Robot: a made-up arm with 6 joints. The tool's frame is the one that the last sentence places. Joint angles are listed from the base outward.
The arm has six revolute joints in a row. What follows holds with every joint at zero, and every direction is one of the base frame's. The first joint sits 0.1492 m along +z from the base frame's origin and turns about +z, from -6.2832 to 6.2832 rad. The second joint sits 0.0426 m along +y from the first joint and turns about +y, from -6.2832 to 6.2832 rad. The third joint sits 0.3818 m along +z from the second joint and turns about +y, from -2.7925 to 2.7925 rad. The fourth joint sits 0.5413 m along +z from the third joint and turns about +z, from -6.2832 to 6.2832 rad. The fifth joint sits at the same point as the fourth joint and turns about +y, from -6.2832 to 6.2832 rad. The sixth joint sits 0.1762 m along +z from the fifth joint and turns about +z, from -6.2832 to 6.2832 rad. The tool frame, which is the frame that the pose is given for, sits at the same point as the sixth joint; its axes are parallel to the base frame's.
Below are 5 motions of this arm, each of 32 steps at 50 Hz.
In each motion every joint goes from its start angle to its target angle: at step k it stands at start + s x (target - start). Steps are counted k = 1, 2, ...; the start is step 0. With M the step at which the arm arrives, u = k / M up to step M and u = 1 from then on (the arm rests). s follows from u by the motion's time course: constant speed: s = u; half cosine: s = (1 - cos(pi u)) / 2; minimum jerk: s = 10 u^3 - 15 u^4 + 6 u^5.
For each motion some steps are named. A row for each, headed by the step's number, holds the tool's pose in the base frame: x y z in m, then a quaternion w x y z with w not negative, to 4 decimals.
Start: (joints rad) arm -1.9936 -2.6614 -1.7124 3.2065 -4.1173 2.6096
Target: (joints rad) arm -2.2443 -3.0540 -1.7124 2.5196 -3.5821 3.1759
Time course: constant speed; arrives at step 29
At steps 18, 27, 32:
18: -0.1071 -0.3104 -0.1615 0.4361 -0.4180 -0.0895 -0.7919
27: -0.1383 -0.3215 -0.1518 0.4864 -0.5649 -0.0074 -0.6665
32: -0.1475 -0.3233 -0.1495 0.4949 -0.5926 0.0164 -0.6353

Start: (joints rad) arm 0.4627 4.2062 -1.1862 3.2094 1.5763 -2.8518
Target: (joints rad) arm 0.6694 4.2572 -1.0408 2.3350 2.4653 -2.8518
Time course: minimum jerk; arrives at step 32
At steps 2, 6, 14, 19, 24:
2: -0.0981 -0.0143 -0.5507 0.7062 -0.0326 0.6595 0.2556
6: -0.1064 -0.0116 -0.5448 0.7101 -0.0501 0.6461 0.2754
14: -0.1779 -0.0062 -0.5028 0.7104 -0.1479 0.5361 0.4314
19: -0.2451 -0.0292 -0.4671 0.6715 -0.1874 0.4303 0.5734
24: -0.2914 -0.0664 -0.4395 0.6174 -0.1872 0.3467 0.6808

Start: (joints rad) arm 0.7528 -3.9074 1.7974 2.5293 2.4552 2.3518
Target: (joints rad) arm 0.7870 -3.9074 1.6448 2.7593 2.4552 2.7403
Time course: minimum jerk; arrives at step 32
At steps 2, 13, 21, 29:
2: -0.0992 0.0534 -0.4125 0.6282 -0.4660 0.5538 0.2854
13: -0.0825 0.0590 -0.4309 0.6337 -0.4377 0.5656 0.2949
21: -0.0587 0.0679 -0.4537 0.6423 -0.3953 0.5787 0.3102
29: -0.0468 0.0727 -0.4638 0.6468 -0.3732 0.5838 0.3187

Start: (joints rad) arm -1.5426 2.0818 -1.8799 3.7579 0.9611 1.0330
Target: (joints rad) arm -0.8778 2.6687 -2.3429 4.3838 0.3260 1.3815
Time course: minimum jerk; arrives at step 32
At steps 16, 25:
16: 0.0953 -0.3719 0.5493 0.4015 0.2434 -0.0882 -0.8785
25: 0.2180 -0.3187 0.4947 0.6938 0.1826 0.0583 -0.6942

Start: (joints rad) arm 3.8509 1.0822 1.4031 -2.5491 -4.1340 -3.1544
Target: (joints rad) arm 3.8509 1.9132 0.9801 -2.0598 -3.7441 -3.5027
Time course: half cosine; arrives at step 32
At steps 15, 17, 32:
15: -0.5257 -0.3844 -0.1419 0.0636 -0.2435 0.1480 0.9564
17: -0.5107 -0.3708 -0.1823 0.1086 -0.2451 0.1442 0.9525
32: -0.4109 -0.2927 -0.3514 0.3158 -0.2383 0.1057 0.9123

